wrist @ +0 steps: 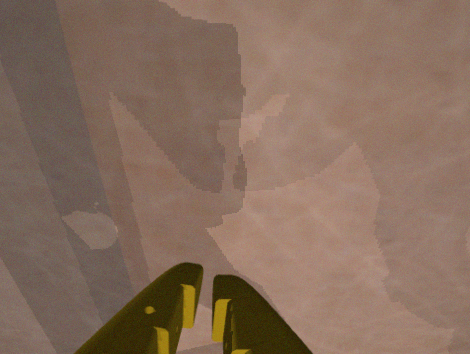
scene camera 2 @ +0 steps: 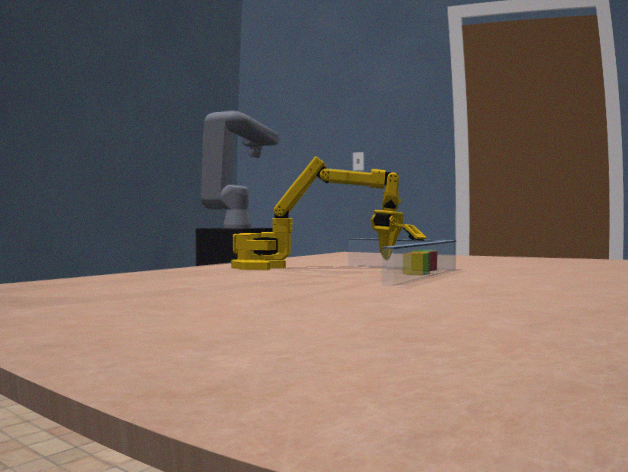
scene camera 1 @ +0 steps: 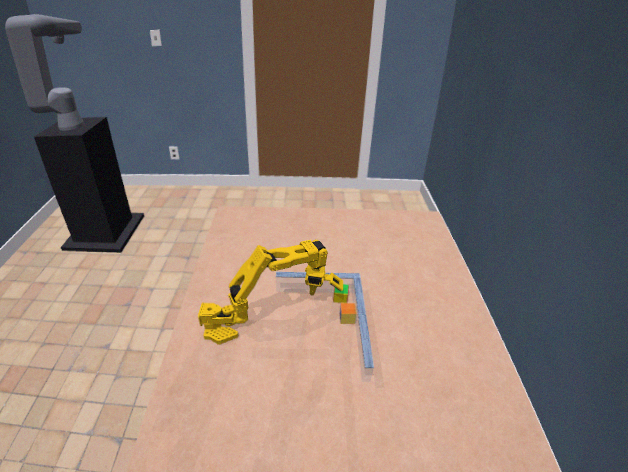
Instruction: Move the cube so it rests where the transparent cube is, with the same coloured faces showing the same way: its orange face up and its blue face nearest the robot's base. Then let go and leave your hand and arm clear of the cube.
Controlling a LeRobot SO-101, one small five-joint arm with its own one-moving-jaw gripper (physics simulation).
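Frame: origin at the arm's base, x ahead, y left, z up, level; metres.
Seen in the pictures: hand at its tool point: (wrist: 199,288) (scene camera 1: 312,293); arm's base at its link origin: (scene camera 2: 266,268) (scene camera 1: 230,328).
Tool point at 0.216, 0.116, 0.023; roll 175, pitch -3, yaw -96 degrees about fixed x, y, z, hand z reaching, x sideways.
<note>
Offsets run from my tool point to a thing's top centre, as dx, dy, dz. "spot": to the spot under its first point.
A cube @(+0.082, +0.003, +0.017) (scene camera 1: 340,294) lies on the mat with its green face up and a yellow face toward scene camera 1. Its red side @(spot: +0.136, -0.092, +0.005) (scene camera 2: 433,260) shows in scene camera 2, partly behind the other cube. The transparent cube (scene camera 1: 347,314) (scene camera 2: 415,263) has orange up, yellow facing the cameras and a dark bluish face toward the base; it sits nearer scene camera 1 than the green-topped cube. My gripper (scene camera 1: 312,292) (scene camera 2: 386,257) (wrist: 207,272) points down, above the mat on the base side of the green-topped cube, apart from it. Its jaws are shut and empty, tips almost together.
A low, see-through wall with a blue top edge (scene camera 1: 364,324) (scene camera 2: 421,244) runs beyond both cubes. Another blue-topped wall (scene camera 1: 291,274) runs behind the gripper and meets it at a corner. The robot's base (scene camera 1: 220,314) (scene camera 2: 258,251) stands at the left. A grey arm stands on a black pedestal (scene camera 1: 86,187).
</note>
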